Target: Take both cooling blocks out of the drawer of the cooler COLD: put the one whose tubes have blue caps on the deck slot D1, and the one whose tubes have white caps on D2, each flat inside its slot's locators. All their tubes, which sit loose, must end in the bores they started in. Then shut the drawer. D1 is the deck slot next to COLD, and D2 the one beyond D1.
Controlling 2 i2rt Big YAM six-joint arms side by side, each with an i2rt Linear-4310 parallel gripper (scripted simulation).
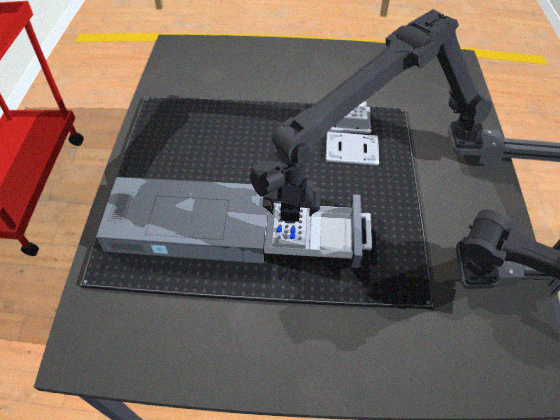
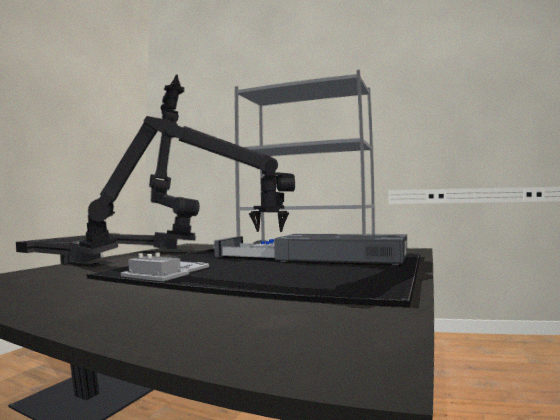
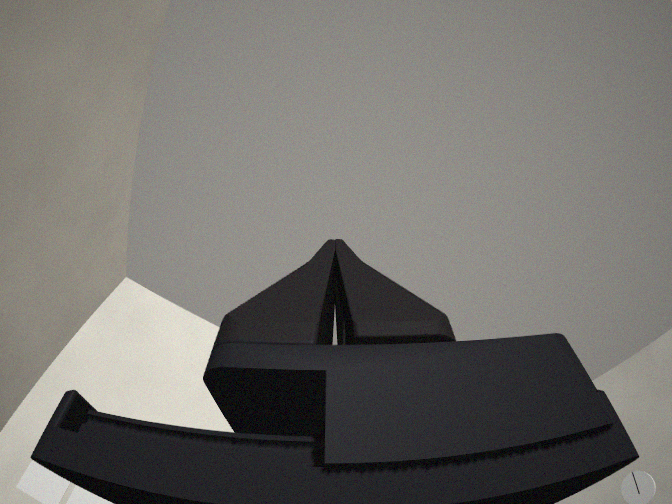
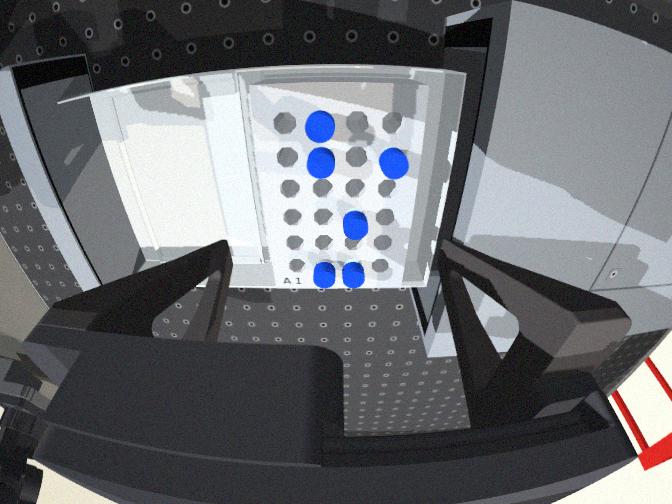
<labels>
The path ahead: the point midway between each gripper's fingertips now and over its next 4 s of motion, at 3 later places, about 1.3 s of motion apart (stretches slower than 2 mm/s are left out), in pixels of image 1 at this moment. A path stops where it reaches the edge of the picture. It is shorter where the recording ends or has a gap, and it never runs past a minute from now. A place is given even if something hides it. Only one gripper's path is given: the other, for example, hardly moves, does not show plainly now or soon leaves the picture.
The right gripper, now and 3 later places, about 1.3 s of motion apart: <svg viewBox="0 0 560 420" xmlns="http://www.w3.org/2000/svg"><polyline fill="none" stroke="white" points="291,213 290,222 289,226 289,229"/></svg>
</labels>
